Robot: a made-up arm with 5 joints. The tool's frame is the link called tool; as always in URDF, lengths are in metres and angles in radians. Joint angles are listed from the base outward. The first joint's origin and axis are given. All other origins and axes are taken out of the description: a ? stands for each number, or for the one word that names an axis. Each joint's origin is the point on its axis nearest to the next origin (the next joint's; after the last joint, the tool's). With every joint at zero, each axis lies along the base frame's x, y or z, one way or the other. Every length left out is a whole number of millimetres.
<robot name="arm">
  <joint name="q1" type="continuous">
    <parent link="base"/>
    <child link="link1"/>
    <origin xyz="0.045 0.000 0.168"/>
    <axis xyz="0 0 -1"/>
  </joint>
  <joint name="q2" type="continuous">
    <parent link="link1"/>
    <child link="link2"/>
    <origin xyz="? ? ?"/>
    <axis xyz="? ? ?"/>
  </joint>
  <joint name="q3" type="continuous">
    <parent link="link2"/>
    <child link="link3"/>
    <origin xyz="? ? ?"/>
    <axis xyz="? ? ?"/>
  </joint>
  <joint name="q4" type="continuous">
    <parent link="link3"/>
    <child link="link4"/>
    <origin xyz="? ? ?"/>
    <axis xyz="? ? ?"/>
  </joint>
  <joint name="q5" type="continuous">
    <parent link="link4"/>
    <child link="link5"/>
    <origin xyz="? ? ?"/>
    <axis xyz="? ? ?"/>
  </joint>
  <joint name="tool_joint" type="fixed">
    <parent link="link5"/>
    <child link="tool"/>
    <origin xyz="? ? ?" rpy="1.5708 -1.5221 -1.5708"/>
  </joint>
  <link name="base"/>
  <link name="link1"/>
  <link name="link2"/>
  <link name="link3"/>
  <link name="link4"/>
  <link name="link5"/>
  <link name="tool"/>
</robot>
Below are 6 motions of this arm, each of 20 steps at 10 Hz.
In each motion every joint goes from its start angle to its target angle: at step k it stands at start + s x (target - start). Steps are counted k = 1, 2, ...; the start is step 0. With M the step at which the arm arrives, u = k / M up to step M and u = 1 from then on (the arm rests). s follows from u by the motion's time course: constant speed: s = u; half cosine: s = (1 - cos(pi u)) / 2; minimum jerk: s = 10 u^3 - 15 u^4 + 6 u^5.
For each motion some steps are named. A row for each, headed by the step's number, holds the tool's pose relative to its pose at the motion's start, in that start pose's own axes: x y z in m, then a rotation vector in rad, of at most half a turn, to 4 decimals.
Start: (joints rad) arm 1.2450 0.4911 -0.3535 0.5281 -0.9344
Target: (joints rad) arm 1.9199 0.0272 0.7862 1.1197 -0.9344
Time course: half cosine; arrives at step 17
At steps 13, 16, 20:
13: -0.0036 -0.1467 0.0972 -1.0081 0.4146 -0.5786
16: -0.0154 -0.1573 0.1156 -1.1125 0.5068 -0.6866
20: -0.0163 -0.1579 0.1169 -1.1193 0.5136 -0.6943

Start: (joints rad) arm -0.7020 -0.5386 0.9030 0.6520 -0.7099
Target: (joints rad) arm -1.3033 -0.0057 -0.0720 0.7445 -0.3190
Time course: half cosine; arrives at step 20
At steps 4, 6, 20:
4: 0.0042 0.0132 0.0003 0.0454 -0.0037 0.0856
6: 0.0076 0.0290 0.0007 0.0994 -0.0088 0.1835
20: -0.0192 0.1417 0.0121 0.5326 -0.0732 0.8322

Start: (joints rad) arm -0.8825 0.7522 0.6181 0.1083 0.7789
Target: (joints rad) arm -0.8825 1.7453 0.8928 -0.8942 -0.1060
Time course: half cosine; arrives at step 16
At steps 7, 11, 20:
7: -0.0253 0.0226 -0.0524 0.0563 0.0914 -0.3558
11: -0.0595 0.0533 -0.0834 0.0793 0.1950 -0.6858
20: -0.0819 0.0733 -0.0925 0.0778 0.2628 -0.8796

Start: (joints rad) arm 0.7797 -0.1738 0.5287 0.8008 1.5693
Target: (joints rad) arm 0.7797 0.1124 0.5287 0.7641 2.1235
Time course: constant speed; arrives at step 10
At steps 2, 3, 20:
2: 0.0001 -0.0012 -0.0079 0.0499 -0.0003 0.1108
3: 0.0001 -0.0017 -0.0118 0.0749 -0.0025 0.1662
20: 0.0001 -0.0015 -0.0398 0.2462 -0.0569 0.5513

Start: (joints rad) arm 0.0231 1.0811 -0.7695 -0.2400 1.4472
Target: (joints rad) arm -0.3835 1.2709 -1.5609 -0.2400 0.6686
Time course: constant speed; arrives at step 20
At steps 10, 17, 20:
10: 0.0704 -0.0173 0.0032 -0.2082 -0.2995 -0.4011
17: 0.1162 -0.0281 0.0215 -0.2839 -0.5568 -0.7046
20: 0.1339 -0.0322 0.0330 -0.2970 -0.6765 -0.8378

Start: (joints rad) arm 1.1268 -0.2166 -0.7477 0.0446 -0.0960
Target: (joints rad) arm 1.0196 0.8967 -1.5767 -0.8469 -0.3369
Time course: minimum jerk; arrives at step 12
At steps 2, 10, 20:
2: -0.0046 -0.0002 -0.0035 0.0054 -0.0210 -0.0116
10: -0.1480 0.0035 -0.0027 0.1872 -0.5581 -0.3239
20: -0.1532 0.0038 0.0009 0.1956 -0.5783 -0.3358

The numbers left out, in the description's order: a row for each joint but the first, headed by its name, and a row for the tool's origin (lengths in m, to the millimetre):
q2: xyz 0.036 -0.005 0.000, axis 0 1 0
q3: xyz 0.036 0.000 0.146, axis 0 1 0
q4: xyz 0.089 0.000 0.004, axis 0 1 0
q5: xyz 0.056 0.000 0.000, axis -1 0 0
tool: xyz 0.000 0.000 0.000

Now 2 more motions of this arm.
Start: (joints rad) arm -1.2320 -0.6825 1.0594 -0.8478 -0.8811
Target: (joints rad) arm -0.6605 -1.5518 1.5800 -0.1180 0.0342
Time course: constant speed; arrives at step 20
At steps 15, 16, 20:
15: 0.0014 -0.0296 0.0855 -0.5086 0.0093 0.8106
16: -0.0006 -0.0323 0.0907 -0.5451 0.0209 0.8583
20: -0.0103 -0.0446 0.1097 -0.6920 0.0826 1.0389

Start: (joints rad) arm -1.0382 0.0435 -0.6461 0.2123 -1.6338
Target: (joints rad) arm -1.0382 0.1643 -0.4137 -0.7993 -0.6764
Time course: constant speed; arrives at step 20
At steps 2, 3, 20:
2: 0.0001 -0.0005 -0.0020 0.0657 0.0042 0.0957
3: 0.0001 -0.0008 -0.0029 0.0988 0.0039 0.1435
20: 0.0010 -0.0091 -0.0043 0.6379 -0.2452 0.9215

